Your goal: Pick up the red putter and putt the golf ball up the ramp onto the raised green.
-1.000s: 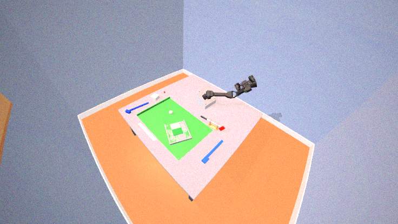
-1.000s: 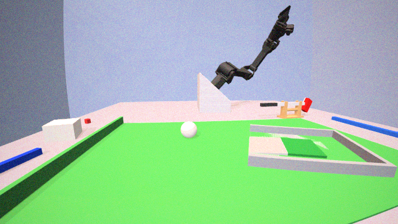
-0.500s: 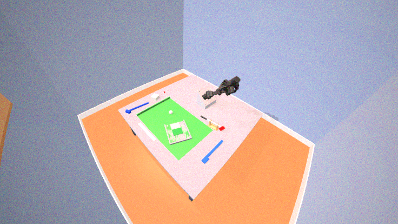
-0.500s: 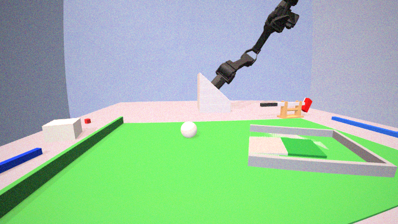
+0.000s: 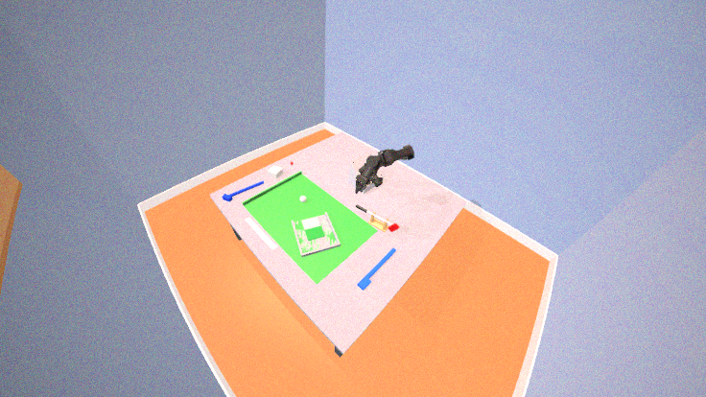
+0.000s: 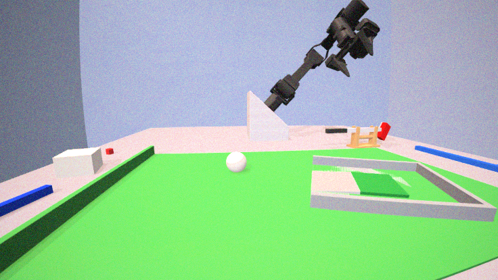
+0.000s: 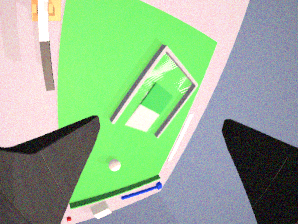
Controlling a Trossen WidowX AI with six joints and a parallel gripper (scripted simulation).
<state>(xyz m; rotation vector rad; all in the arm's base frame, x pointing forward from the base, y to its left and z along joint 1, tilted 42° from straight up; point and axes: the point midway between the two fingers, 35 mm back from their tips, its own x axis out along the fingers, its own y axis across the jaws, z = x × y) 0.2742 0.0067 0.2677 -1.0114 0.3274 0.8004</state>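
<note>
Right now the red putter is 9 cm behind my gripper tip, 10 cm to the left of it and 20 cm below it. Also, from my gripper tip: wooden stand: 9 cm behind, 12 cm to the left, 22 cm below; then white golf ball: 8 cm ahead, 36 cm to the right, 23 cm below; then bright green mat: 16 cm ahead, 25 cm to the right, 25 cm below.
</note>
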